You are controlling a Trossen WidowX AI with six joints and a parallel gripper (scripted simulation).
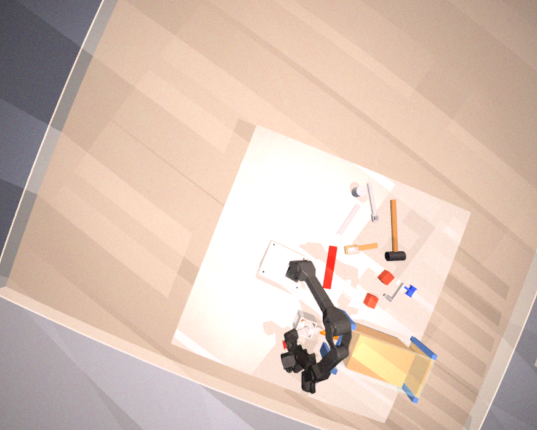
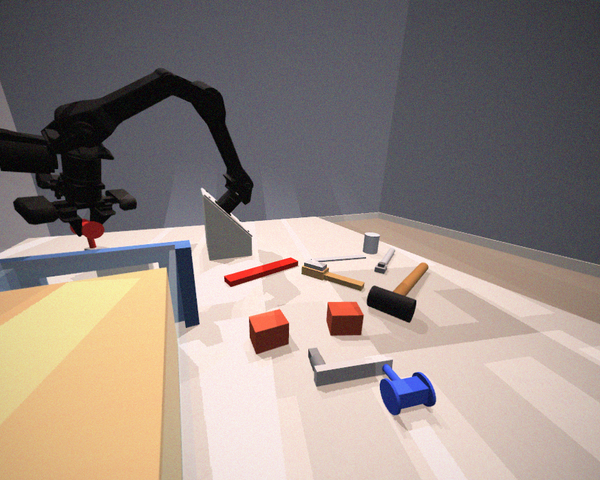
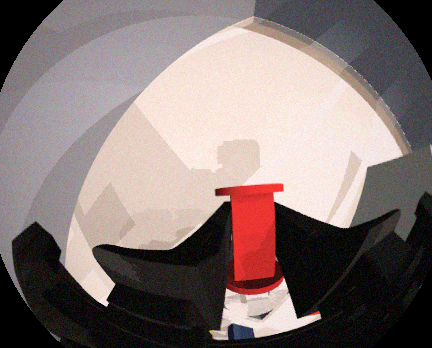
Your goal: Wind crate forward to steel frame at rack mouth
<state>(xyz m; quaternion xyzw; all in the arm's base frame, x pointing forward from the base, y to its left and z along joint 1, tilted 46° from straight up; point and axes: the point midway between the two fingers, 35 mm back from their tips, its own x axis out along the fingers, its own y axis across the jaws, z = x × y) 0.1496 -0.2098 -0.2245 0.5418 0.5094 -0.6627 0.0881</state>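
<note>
Right now my gripper tip is 3 cm short of the winch handle, 4 cm to the right of it and 3 cm above it. Round my gripper tip: red knob 1 cm ahead, 1 cm to the left; winch 6 cm ahead, 8 cm to the left, 10 cm below; blue steel frame 23 cm ahead, 11 cm to the left, 3 cm below.
</note>
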